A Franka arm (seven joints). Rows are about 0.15 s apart.
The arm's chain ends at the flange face. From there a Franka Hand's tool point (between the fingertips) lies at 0.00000 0.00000 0.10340 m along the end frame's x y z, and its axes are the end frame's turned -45 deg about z.
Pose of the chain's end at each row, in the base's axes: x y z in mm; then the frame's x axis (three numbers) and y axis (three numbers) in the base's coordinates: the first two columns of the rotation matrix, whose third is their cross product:
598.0, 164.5, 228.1, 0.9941, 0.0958, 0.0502, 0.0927, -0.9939, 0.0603
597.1, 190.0, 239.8, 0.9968, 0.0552, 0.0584, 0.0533, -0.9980, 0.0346
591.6, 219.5, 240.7, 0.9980, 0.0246, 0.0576, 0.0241, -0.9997, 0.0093
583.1, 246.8, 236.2, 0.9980, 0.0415, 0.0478, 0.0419, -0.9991, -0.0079
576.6, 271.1, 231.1, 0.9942, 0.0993, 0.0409, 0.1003, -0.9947, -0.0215
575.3, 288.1, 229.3, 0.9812, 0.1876, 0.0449, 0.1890, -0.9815, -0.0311
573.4, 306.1, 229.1, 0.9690, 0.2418, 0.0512, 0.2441, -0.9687, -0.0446
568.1, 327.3, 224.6, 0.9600, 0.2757, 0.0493, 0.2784, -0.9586, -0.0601
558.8, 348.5, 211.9, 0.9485, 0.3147, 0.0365, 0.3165, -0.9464, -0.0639
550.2, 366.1, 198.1, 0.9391, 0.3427, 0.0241, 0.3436, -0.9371, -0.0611
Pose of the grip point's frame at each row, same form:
603.8, 158.8, 125.0, 0.6374, 0.7705, -0.0071, 0.7685, -0.6351, 0.0781
603.3, 186.8, 136.6, 0.6672, 0.7447, 0.0168, 0.7425, -0.6667, 0.0658
597.6, 218.7, 137.5, 0.6887, 0.7243, 0.0342, 0.7227, -0.6895, 0.0473
588.0, 247.8, 132.9, 0.6761, 0.7358, 0.0394, 0.7353, -0.6771, 0.0282
580.6, 273.7, 127.8, 0.6321, 0.7736, 0.0441, 0.7739, -0.6331, 0.0137
579.3, 292.1, 126.1, 0.5602, 0.8267, 0.0537, 0.8275, -0.5614, 0.0098
577.4, 311.9, 125.9, 0.5126, 0.8560, 0.0677, 0.8578, -0.5140, 0.0047
571.3, 334.7, 121.5, 0.4820, 0.8728, 0.0774, 0.8757, -0.4829, -0.0076
560.3, 356.0, 108.8, 0.4469, 0.8917, 0.0710, 0.8945, -0.4467, -0.0194
550.4, 372.9, 94.9, 0.4211, 0.9050, 0.0602, 0.9070, -0.4203, -0.0262

